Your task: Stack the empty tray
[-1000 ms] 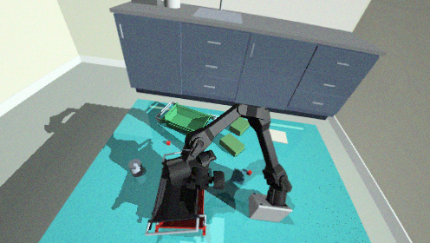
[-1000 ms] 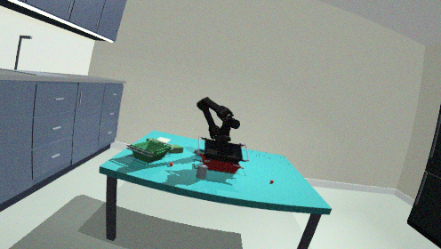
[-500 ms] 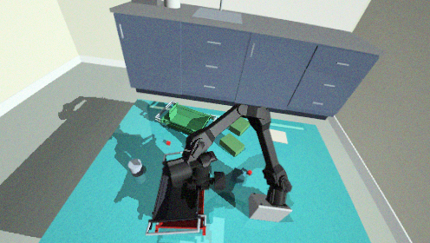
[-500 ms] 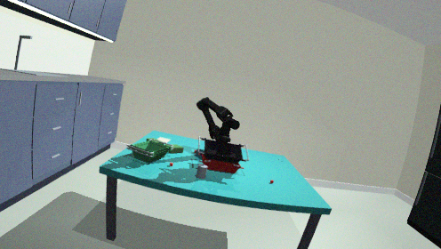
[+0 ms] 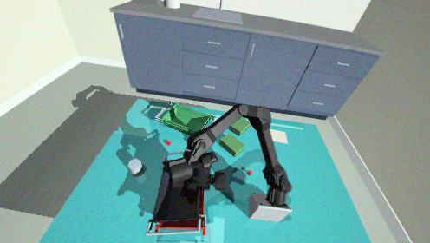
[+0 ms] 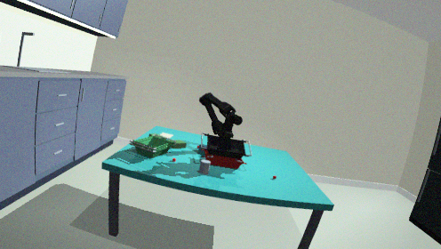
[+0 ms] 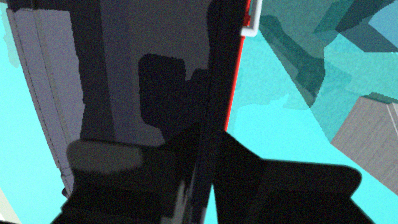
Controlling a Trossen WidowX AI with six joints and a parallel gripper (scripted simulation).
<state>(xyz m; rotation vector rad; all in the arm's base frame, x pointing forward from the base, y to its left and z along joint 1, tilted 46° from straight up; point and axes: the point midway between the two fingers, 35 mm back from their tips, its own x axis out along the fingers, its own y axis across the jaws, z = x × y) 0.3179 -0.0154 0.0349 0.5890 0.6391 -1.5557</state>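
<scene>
The black tray lies 7 cm ahead of my gripper tip and 1 cm above it. Also, from my gripper tip: light blue block (19 cm behind, 12 cm to the right, 9 cm below); then white flat plate (47 cm behind, 43 cm to the right, 11 cm below).
</scene>
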